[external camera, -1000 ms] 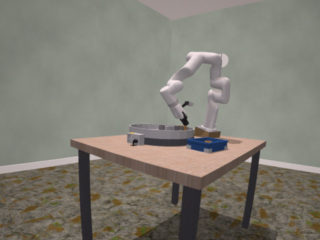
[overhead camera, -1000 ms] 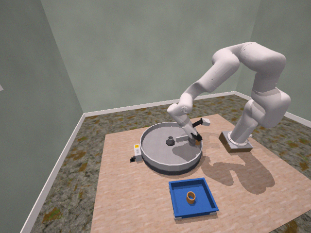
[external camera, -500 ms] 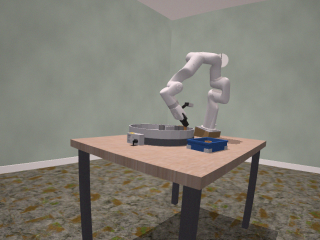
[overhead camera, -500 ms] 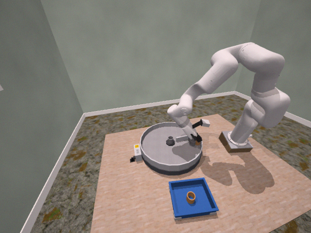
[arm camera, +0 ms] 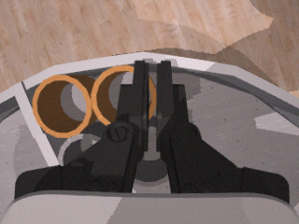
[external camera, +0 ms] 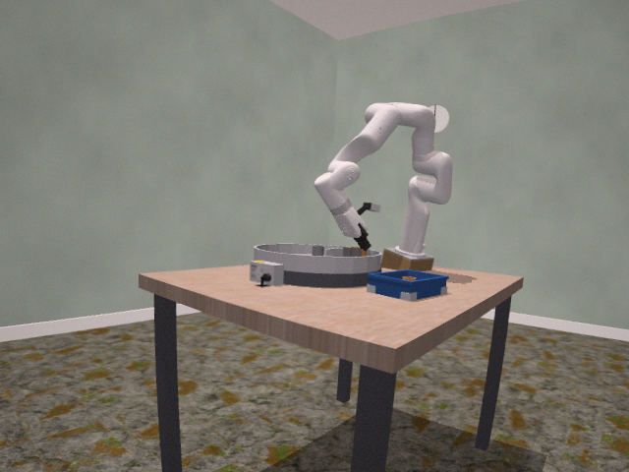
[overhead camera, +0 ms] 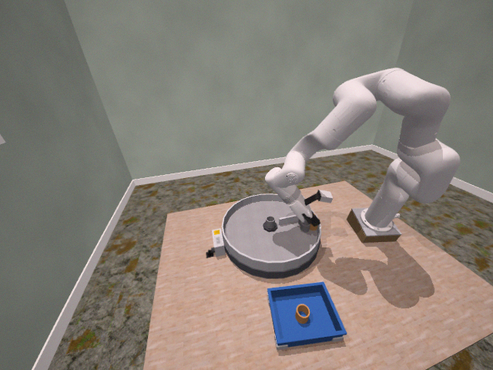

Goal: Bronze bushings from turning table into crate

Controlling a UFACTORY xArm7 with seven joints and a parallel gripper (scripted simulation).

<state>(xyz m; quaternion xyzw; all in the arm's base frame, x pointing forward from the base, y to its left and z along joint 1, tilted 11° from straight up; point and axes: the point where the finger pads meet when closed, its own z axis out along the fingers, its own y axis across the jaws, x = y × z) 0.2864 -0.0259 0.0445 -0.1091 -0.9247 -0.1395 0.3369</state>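
My hand is 29 cm to the right of the blue crate, 17 cm short of it and 8 cm above it.
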